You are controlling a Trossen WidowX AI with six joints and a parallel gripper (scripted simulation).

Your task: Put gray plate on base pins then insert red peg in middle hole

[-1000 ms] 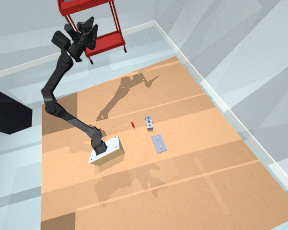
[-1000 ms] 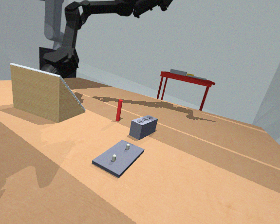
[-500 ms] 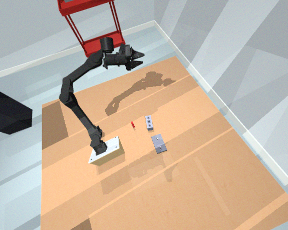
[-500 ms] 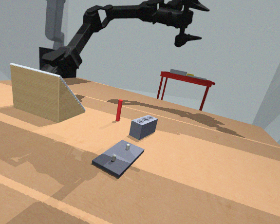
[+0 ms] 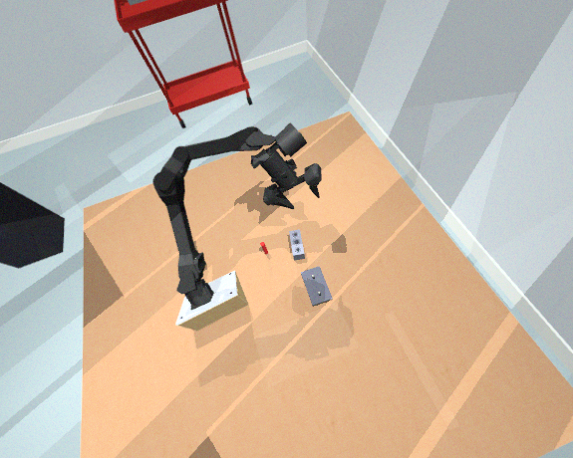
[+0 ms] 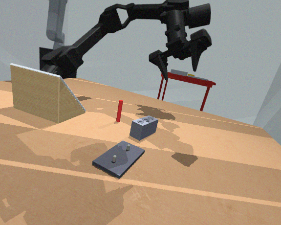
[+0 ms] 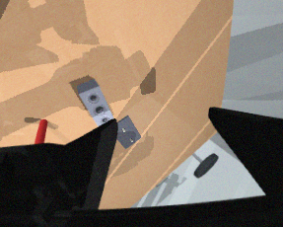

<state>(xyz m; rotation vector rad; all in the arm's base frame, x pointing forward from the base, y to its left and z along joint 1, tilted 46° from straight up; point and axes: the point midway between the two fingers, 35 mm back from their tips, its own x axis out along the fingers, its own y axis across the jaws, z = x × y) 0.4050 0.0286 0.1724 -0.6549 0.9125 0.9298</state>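
Now: gripper tip 160 mm above the gray plate, 60 mm past it and 40 mm to the left of it. From my gripper tip the other things lie so: red peg: 180 mm behind, 160 mm below, 10 mm to the right; then base: 200 mm to the right, 190 mm below, 60 mm behind.
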